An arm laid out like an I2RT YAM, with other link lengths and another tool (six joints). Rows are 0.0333 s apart.
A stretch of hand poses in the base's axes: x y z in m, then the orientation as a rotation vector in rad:
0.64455 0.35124 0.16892 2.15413 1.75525 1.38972
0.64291 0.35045 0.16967 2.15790 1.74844 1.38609
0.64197 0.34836 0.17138 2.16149 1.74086 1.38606
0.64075 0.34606 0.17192 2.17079 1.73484 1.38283
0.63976 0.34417 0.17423 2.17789 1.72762 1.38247
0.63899 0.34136 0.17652 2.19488 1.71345 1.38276
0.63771 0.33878 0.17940 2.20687 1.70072 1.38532
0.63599 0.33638 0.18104 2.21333 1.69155 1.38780
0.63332 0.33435 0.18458 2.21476 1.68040 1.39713
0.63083 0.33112 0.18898 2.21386 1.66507 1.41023
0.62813 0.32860 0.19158 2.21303 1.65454 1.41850
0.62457 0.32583 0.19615 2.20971 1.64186 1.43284
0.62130 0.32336 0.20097 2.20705 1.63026 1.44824
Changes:
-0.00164 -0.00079 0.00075 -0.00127 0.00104 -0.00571
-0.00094 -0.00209 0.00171 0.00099 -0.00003 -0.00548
-0.00122 -0.00230 0.00054 0.00184 0.00498 -0.00536
-0.00099 -0.00189 0.00231 0.00257 0.00255 -0.00547
-0.00077 -0.00281 0.00229 0.00730 0.00690 -0.01060
-0.00128 -0.00258 0.00288 0.00651 0.00357 -0.00883
-0.00172 -0.00240 0.00164 0.00404 0.00101 -0.00612
-0.00267 -0.00203 0.00354 0.00587 -0.00442 -0.00588
-0.00249 -0.00323 0.00440 0.00687 -0.00800 -0.00790
-0.00270 -0.00252 0.00260 0.00419 -0.00545 -0.00555
-0.00356 -0.00277 0.00457 0.00684 -0.00903 -0.00565
-0.00327 -0.00247 0.00482 0.00806 -0.00845 -0.00462

